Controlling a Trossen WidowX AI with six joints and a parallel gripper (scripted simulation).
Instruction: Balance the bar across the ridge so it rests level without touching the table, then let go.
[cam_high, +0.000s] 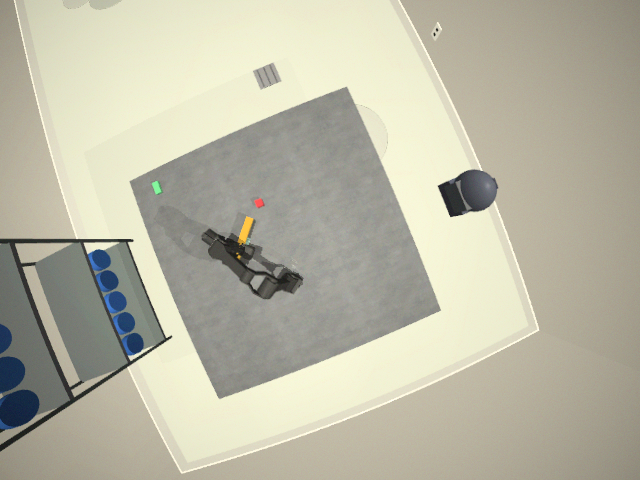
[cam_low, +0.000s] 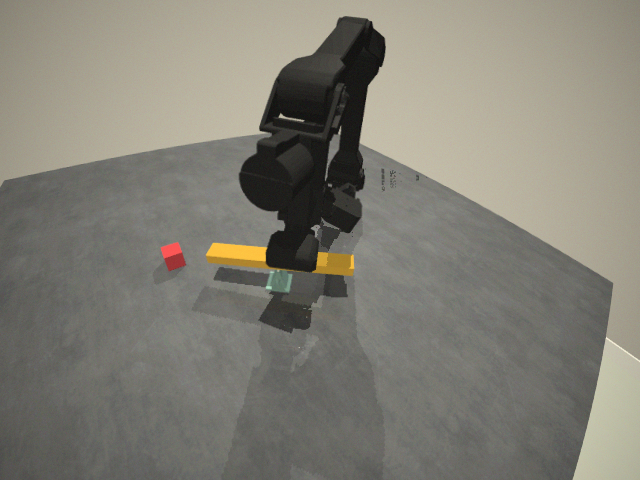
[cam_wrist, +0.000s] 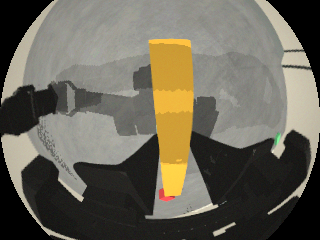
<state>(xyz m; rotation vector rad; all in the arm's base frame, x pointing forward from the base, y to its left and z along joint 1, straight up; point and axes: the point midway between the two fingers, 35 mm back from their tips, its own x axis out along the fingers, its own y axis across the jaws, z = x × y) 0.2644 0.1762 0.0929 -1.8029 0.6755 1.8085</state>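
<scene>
Right now the bar is 2 cm to the right of my gripper tip and 2 cm ahead of it. Round my gripper tip: green block 48 cm ahead, 32 cm to the left, 5 cm below; red cube 17 cm ahead, 16 cm to the right, 4 cm below.
</scene>
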